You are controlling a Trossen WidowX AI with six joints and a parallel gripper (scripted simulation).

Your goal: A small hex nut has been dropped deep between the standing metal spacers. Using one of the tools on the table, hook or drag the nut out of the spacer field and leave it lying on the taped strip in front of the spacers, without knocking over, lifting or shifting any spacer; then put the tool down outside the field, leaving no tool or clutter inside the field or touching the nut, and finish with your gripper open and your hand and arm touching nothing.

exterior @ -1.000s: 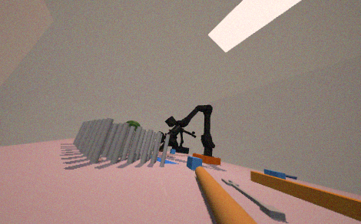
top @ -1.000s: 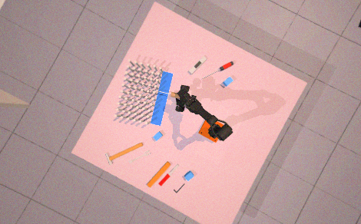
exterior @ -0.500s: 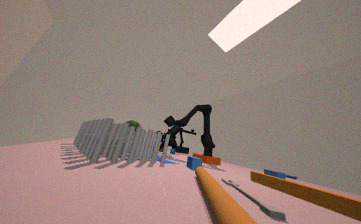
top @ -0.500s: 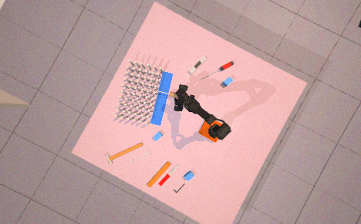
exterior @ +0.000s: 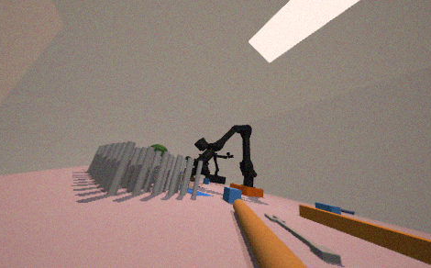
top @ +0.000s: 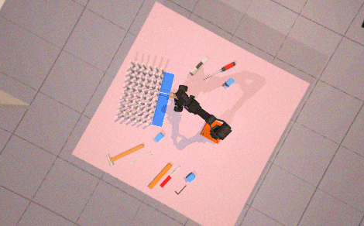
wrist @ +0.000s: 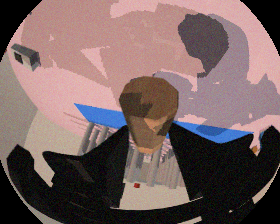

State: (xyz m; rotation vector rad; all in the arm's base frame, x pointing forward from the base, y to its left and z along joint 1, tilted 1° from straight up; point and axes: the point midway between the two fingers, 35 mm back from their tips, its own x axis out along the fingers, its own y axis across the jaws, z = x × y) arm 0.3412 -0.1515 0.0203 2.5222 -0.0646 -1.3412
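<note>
The blue taped strip lies 80 mm ahead of my gripper tip, 50 mm to the left of it and 40 mm below it. Round my gripper tip: metal wrench (100 mm ahead, 530 mm to the left, 40 mm below); then orange bar (80 mm behind, 590 mm to the left, 20 mm below); then black hook tool (250 mm behind, 660 mm to the left, 40 mm below).
</note>
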